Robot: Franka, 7 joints.
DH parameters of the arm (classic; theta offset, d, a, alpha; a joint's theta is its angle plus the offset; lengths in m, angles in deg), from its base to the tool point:
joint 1: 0 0.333 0 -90
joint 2: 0 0 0 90
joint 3: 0 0.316 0.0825 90
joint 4: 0 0 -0.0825 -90
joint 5: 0 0.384 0 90
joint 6: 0 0 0.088 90
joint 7: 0 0.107 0 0
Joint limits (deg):
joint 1: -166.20..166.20
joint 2: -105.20..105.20
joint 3: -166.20..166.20
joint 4: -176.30..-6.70
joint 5: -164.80..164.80
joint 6: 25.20..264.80
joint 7: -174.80..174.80
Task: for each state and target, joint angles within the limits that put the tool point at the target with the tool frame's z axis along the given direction. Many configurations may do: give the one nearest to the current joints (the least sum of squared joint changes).
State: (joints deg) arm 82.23 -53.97 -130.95 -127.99 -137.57 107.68 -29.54
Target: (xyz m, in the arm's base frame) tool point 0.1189 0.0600 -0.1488 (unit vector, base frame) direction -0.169 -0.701 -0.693
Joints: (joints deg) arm 122.76 -96.80 -153.17 -141.44 -129.35 75.67 -29.54
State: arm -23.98 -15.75 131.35 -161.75 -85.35 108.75 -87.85
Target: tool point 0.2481 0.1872 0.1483 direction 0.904 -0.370 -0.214
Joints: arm -59.65 -26.69 116.26 -161.59 -95.97 126.64 -87.85
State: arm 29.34 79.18 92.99 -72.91 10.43 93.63 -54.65
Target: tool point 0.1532 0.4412 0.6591 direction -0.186 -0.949 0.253
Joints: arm 24.97 98.16 126.83 -93.45 43.81 60.84 -54.65
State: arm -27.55 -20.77 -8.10 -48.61 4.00 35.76 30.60
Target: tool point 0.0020 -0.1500 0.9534 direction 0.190 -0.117 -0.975
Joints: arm -33.86 -23.41 -18.76 -42.24 -5.44 32.21 30.60
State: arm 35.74 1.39 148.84 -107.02 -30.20 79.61 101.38
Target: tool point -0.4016 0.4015 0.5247 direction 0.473 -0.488 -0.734
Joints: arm -13.66 -25.65 137.23 -71.92 9.91 48.98 101.38
